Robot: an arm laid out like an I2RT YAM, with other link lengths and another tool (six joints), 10 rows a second.
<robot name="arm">
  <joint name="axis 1" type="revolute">
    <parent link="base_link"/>
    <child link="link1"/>
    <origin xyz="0 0 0.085" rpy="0 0 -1.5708"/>
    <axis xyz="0 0 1"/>
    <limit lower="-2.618" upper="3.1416"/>
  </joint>
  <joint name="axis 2" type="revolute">
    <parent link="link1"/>
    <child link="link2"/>
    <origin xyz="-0.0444 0.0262 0.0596" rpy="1.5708 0 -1.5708"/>
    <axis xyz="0 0 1"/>
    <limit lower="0" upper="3.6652"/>
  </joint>
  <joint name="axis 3" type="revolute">
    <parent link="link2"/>
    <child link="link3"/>
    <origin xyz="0.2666 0 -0.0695" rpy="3.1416 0 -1.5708"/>
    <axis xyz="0 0 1"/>
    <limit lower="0" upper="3.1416"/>
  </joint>
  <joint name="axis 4" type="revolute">
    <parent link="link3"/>
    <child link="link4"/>
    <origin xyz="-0.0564 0.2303 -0.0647" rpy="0 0 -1.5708"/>
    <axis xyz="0 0 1"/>
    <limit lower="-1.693" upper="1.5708"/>
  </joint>
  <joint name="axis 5" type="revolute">
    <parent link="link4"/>
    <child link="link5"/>
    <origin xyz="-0.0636 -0.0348 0.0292" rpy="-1.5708 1.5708 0"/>
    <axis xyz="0 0 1"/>
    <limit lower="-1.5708" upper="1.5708"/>
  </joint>
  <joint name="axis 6" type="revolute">
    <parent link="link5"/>
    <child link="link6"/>
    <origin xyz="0 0.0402 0.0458" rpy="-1.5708 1.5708 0"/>
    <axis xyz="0 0 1"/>
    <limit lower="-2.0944" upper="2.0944"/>
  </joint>
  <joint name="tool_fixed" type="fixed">
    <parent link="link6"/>
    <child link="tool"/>
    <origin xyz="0.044 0.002 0.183" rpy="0 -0.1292 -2.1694"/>
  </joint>
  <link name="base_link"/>
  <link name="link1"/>
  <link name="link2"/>
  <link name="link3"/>
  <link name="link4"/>
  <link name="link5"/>
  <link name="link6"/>
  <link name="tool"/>
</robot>
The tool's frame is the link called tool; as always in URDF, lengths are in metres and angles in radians.
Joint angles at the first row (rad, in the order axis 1, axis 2, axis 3, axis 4, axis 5, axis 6):
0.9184 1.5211 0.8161 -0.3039 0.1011 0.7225
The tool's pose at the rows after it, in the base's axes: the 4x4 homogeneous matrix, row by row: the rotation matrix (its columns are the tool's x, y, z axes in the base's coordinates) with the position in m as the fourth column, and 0 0 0 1 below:
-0.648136 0.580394 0.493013 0.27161; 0.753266 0.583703 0.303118 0.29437; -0.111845 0.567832 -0.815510 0.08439; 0 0 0 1
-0.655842 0.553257 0.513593 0.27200; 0.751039 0.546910 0.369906 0.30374; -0.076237 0.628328 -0.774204 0.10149; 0 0 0 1
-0.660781 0.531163 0.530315 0.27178; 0.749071 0.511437 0.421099 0.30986; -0.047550 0.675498 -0.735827 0.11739; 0 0 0 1
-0.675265 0.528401 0.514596 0.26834; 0.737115 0.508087 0.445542 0.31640; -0.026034 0.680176 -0.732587 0.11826; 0 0 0 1
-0.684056 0.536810 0.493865 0.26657; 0.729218 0.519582 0.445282 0.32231; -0.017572 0.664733 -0.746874 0.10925; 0 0 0 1
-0.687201 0.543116 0.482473 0.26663; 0.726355 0.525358 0.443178 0.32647; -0.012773 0.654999 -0.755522 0.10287; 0 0 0 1
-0.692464 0.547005 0.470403 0.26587; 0.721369 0.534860 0.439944 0.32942; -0.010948 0.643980 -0.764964 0.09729; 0 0 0 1
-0.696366 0.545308 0.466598 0.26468; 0.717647 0.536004 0.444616 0.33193; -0.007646 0.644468 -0.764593 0.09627; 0 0 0 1
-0.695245 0.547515 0.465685 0.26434; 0.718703 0.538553 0.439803 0.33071; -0.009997 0.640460 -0.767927 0.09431; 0 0 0 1
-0.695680 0.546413 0.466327 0.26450; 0.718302 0.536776 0.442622 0.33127; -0.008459 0.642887 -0.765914 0.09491; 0 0 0 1
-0.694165 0.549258 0.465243 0.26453; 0.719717 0.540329 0.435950 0.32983; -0.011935 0.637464 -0.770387 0.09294; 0 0 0 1
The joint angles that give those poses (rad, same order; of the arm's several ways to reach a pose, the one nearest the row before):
0.9203 1.5035 0.8096 -0.2780 0.0819 0.7076
0.9202 1.4580 0.7847 -0.2195 0.0572 0.7080
0.9203 1.4164 0.7655 -0.1769 0.0394 0.7119
0.9226 1.4195 0.7662 -0.1648 0.0133 0.7133
0.9278 1.4567 0.7760 -0.1567 0.0003 0.7170
0.9308 1.4863 0.7846 -0.1477 -0.0056 0.7208
0.9329 1.5093 0.7932 -0.1472 -0.0121 0.7198
0.9371 1.5155 0.7933 -0.1400 -0.0153 0.7210
0.9372 1.5172 0.7907 -0.1412 -0.0131 0.7213
0.9370 1.5167 0.7900 -0.1377 -0.0143 0.7214
0.9363 1.5195 0.7901 -0.1425 -0.0117 0.7210

